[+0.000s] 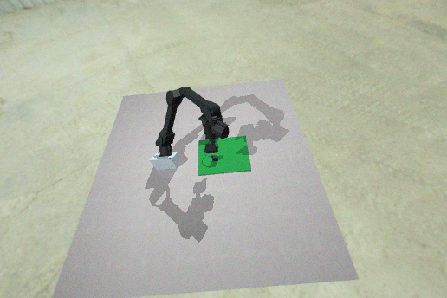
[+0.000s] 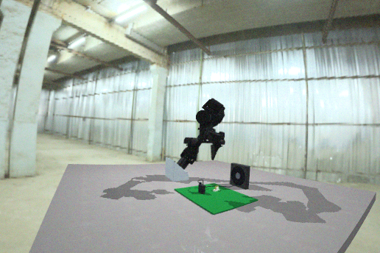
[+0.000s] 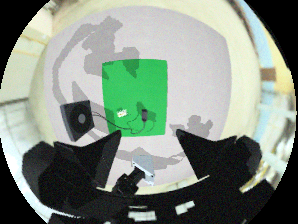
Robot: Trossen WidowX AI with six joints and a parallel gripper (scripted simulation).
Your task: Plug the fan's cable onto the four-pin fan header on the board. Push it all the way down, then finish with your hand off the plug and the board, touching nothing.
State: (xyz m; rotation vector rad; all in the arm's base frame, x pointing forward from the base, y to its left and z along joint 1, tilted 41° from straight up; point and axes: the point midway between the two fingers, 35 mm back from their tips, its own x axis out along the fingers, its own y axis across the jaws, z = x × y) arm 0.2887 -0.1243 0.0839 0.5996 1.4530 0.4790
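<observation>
The green board is 170 mm below my gripper tip, 40 mm to the left of it and 40 mm ahead of it. Round my gripper tip: black fan 240 mm to the left, 100 mm below.
</observation>
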